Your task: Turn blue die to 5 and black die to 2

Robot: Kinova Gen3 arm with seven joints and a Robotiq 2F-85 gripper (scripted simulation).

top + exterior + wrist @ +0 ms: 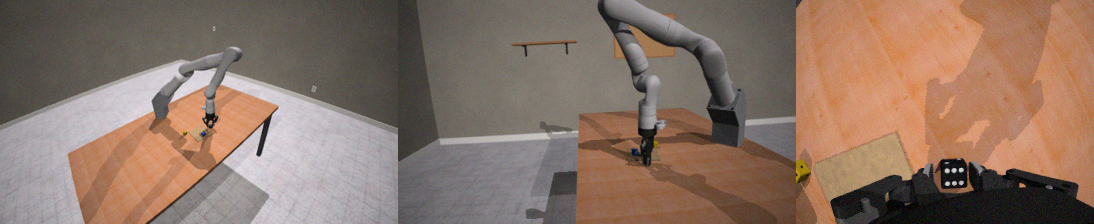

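Now: hand 10 mm above the black die. The rest, counted from my hand: blue die 40 mm ahead, 110 mm to the right, 10 mm below; yellow die 70 mm behind, 210 mm to the right, 10 mm below; tan mat 110 mm to the right, 20 mm below.
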